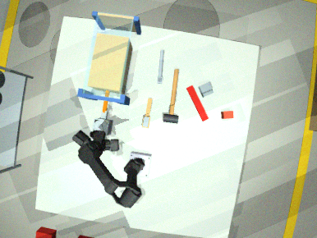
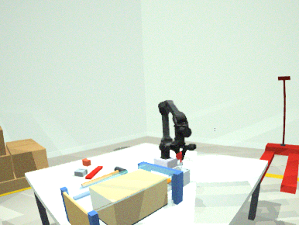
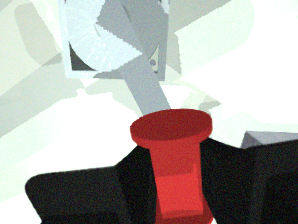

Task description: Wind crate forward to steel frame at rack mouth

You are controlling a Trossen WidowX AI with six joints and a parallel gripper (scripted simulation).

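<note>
The winch handle is 30 mm ahead of my gripper tip, 20 mm to the left of it and 10 mm below it. The rest, counted from my gripper tip: winch 70 mm ahead, 50 mm to the left, 80 mm below; red grip 20 mm above; blue frame 240 mm ahead, 70 mm to the left, 10 mm below.
</note>
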